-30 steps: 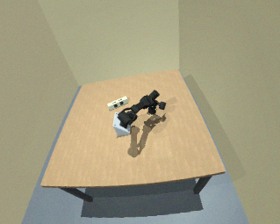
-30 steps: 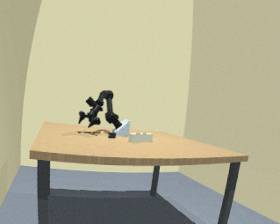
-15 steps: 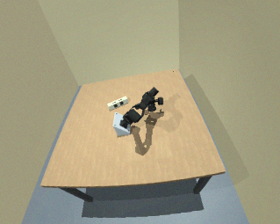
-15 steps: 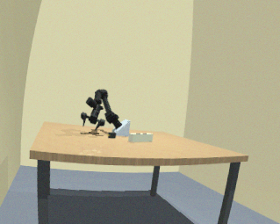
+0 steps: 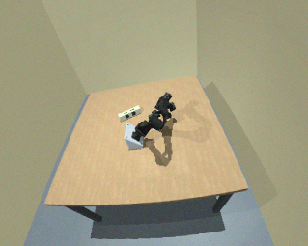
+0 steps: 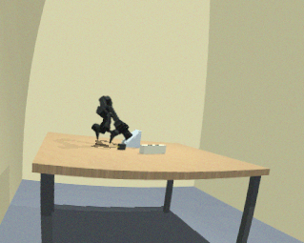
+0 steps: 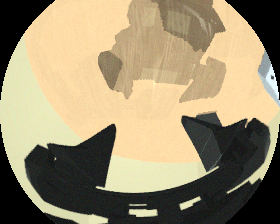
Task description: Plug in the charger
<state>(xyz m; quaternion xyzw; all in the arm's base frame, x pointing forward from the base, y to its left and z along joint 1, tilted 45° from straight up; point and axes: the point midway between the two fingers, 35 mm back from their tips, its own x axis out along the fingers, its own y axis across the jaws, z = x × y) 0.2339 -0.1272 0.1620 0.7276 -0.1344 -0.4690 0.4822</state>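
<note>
My gripper tip is 11 cm to the right of the dark two-prong charger, 2 cm above it and 1 cm short of it.
</note>
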